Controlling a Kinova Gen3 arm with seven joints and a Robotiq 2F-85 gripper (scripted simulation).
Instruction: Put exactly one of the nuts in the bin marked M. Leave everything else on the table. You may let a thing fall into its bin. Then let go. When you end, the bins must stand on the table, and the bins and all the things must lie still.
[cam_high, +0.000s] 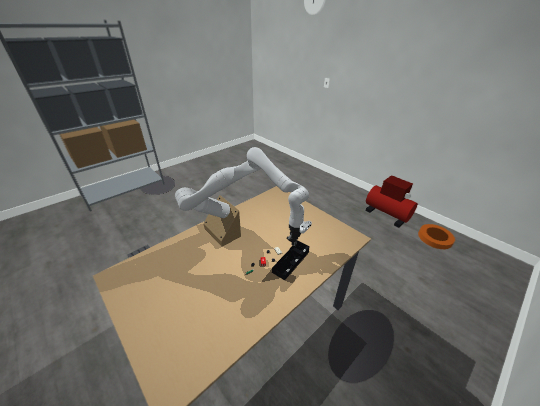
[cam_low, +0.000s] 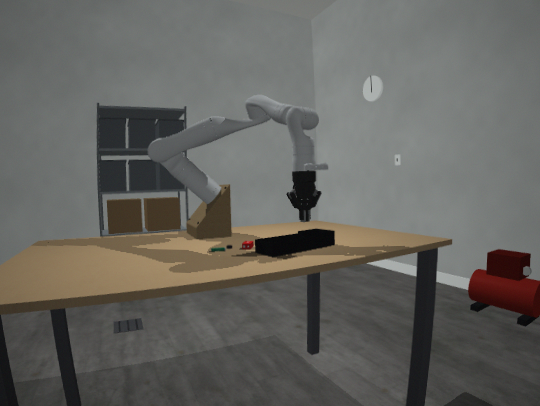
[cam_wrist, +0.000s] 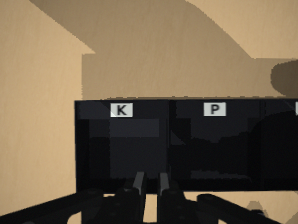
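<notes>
The green AA battery lies 60 mm behind my hand, 270 mm to the right of it and 90 mm below it. Also, from my hand: black three-compartment bin 30 mm ahead, 50 mm to the right, 70 mm below; red 9V battery 50 mm behind, 180 mm to the right, 90 mm below; white domino 70 mm behind, 50 mm to the right, 90 mm below.
</notes>
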